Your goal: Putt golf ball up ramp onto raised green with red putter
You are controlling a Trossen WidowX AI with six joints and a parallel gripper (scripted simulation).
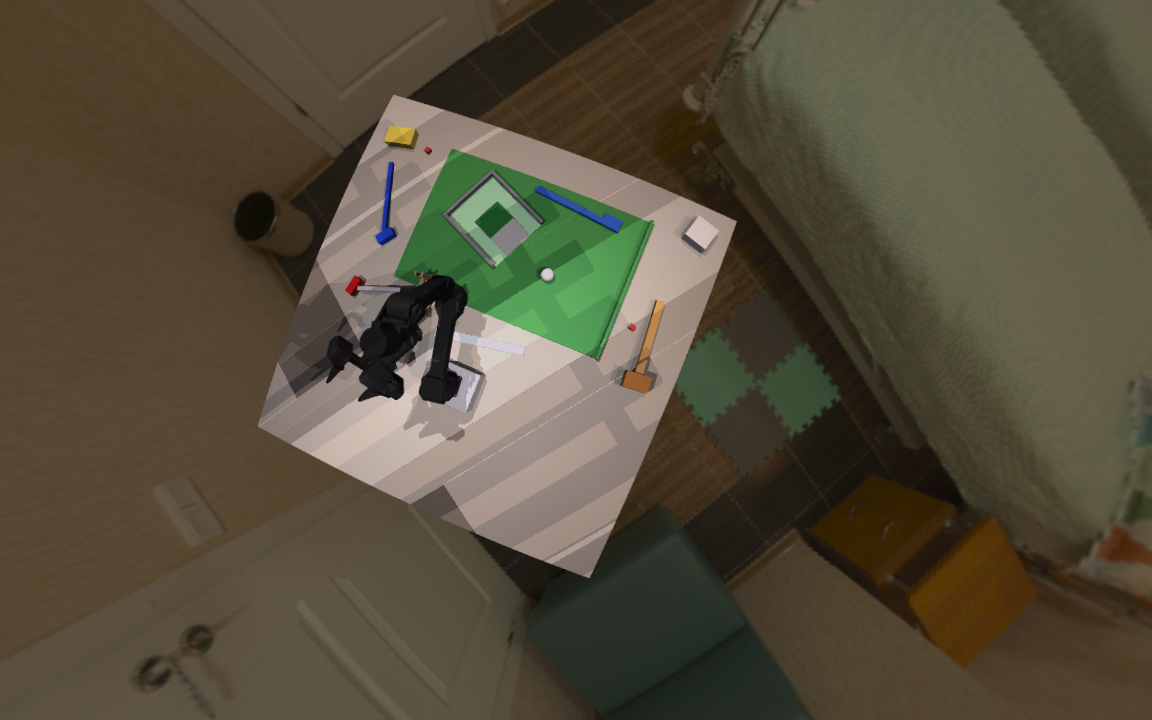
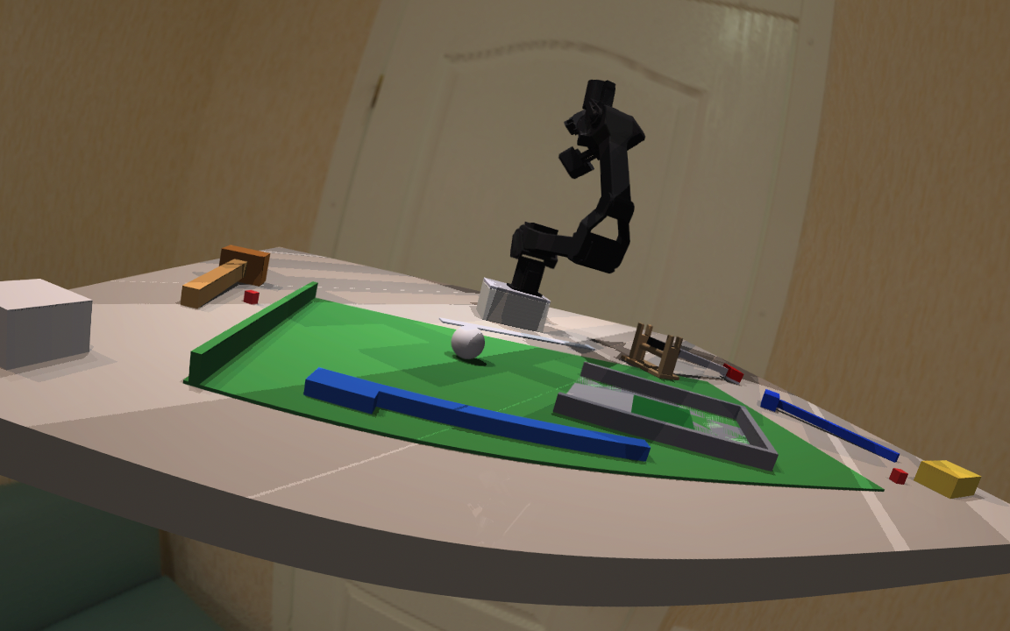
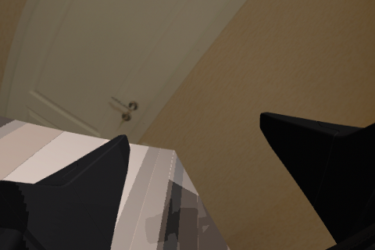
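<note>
The wooden stand lies 29 cm ahead of my gripper tip, 7 cm to the left of it and 36 cm below it. The rest, counted from my gripper tip: green mat (52 cm ahead, 18 cm to the right, 40 cm below); then red putter (25 cm ahead, 20 cm to the left, 37 cm below); then white golf ball (46 cm ahead, 29 cm to the right, 38 cm below).
</note>
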